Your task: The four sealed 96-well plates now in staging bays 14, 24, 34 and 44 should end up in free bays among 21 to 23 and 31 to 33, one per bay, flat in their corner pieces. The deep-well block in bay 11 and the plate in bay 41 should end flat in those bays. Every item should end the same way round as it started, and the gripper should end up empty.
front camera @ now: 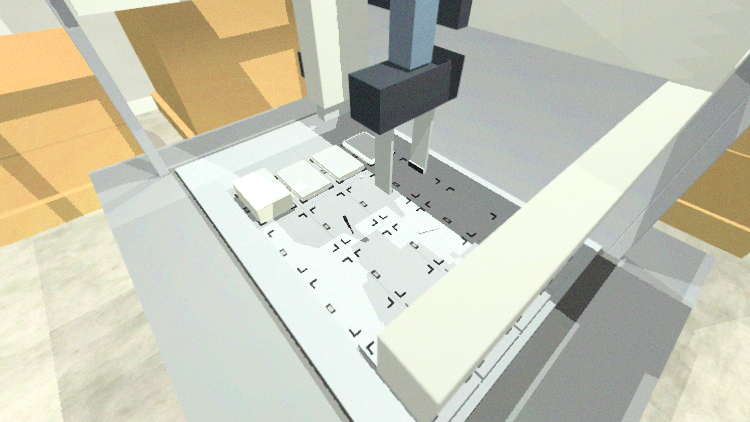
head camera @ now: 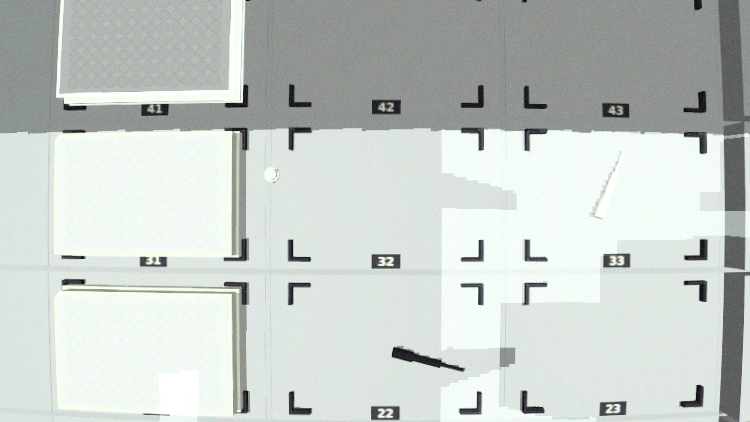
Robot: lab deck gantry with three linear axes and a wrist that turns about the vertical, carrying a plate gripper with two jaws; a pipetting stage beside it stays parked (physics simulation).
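Where they show: gripper, fingertip midpoint: (front camera: 400, 178); robot's base, origin of the base link: (front camera: 236, 195).
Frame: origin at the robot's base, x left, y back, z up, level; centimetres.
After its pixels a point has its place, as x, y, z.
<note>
My gripper (front camera: 401, 179) @[20.0, -35.0, 16.0] is open and empty, its two jaws hanging above the deck right of the plate row. In the front view the deep-well block (front camera: 262, 191) @[3.9, -7.9, 4.2] sits in bay 11. One sealed plate (front camera: 304, 179) @[14.8, -7.4, 1.4] (head camera: 144, 351) @[15.1, -6.6, 1.4] lies flat in bay 21. Another sealed plate (front camera: 337, 161) @[25.4, -6.9, 1.4] (head camera: 144, 194) @[25.6, -6.7, 1.4] lies flat in bay 31. The plate in bay 41 (front camera: 360, 146) @[34.5, -5.6, 1.4] (head camera: 144, 44) @[35.7, -6.5, 1.4] lies flat, partly behind a jaw in the front view. The beam hides much of the staging side in the front view. The jaws do not show in the head view.
A dark slim object (front camera: 347, 224) @[14.0, -25.7, 0.4] (head camera: 419, 356) @[14.6, -25.1, 0.5] lies in bay 22, and a white slim tapered one (front camera: 429, 230) @[26.3, -38.8, 0.3] (head camera: 608, 186) @[26.3, -38.3, 0.4] in bay 33. A small round white item (head camera: 271, 174) @[27.0, -15.0, 0.4] sits between bays 31 and 32. A pale beam (front camera: 524, 246) @[-0.7, -62.1, 40.0] crosses the front view's right side.
</note>
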